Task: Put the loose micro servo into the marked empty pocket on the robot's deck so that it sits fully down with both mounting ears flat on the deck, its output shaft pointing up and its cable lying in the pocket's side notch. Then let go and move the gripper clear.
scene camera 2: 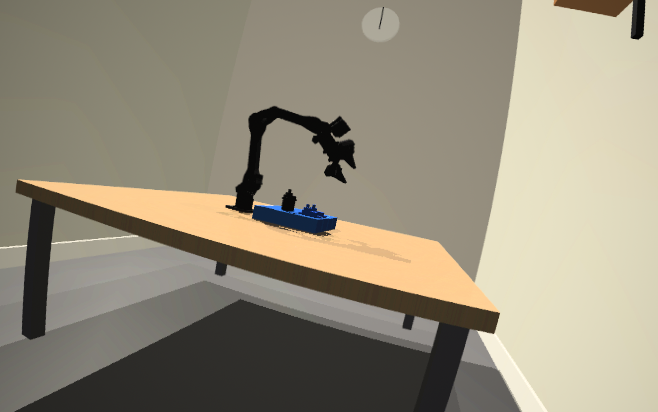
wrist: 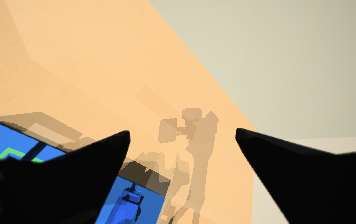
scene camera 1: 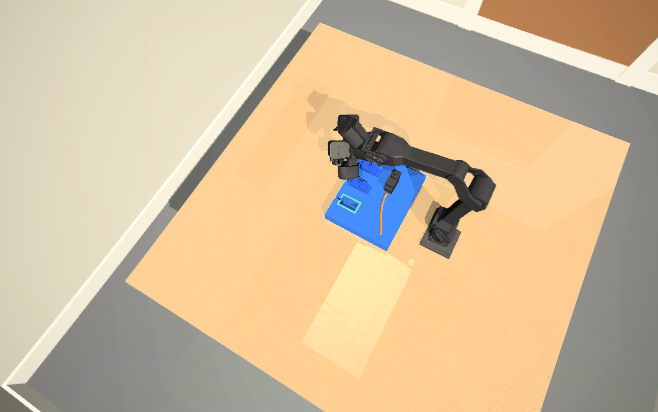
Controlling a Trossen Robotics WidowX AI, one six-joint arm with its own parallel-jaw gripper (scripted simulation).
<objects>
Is the gripper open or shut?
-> Open.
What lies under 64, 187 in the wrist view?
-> The gripper.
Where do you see a blue deck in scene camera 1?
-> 365, 223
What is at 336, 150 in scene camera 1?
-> The gripper.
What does the gripper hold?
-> Nothing.
</objects>
